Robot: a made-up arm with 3 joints.
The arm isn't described. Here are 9 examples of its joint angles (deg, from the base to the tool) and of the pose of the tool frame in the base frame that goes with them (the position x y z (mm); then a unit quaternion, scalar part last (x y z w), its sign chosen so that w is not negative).
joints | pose
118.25 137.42 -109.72 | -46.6 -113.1 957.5 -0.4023 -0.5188 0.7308 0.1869
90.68 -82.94 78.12 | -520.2 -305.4 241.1 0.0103 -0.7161 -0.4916 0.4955
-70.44 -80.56 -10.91 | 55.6 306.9 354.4 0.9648 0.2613 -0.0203 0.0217
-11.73 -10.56 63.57 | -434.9 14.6 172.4 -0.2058 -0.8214 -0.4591 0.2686
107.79 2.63 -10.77 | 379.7 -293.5 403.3 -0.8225 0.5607 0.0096 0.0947
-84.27 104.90 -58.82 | 154.9 -374.6 747.2 -0.2512 0.8537 -0.3461 0.2970
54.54 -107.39 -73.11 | -401.3 -317.7 736.9 0.3366 0.8007 -0.4720 0.1513
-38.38 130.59 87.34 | 20.3 -603.2 362.3 0.3814 -0.5661 0.0624 0.7282
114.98 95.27 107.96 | 578.5 -82.1 410.4 0.5843 -0.0101 0.7140 0.3856
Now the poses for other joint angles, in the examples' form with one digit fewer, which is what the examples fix.
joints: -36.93 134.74 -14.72
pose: 391 -142 473 -0.763 0.636 -0.108 0.051
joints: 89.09 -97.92 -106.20
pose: -272 -452 885 -0.012 0.686 -0.560 0.465
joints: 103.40 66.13 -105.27
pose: 219 -219 929 -0.616 -0.078 0.431 0.655
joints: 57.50 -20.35 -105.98
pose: -175 -500 880 -0.254 0.564 -0.369 0.694
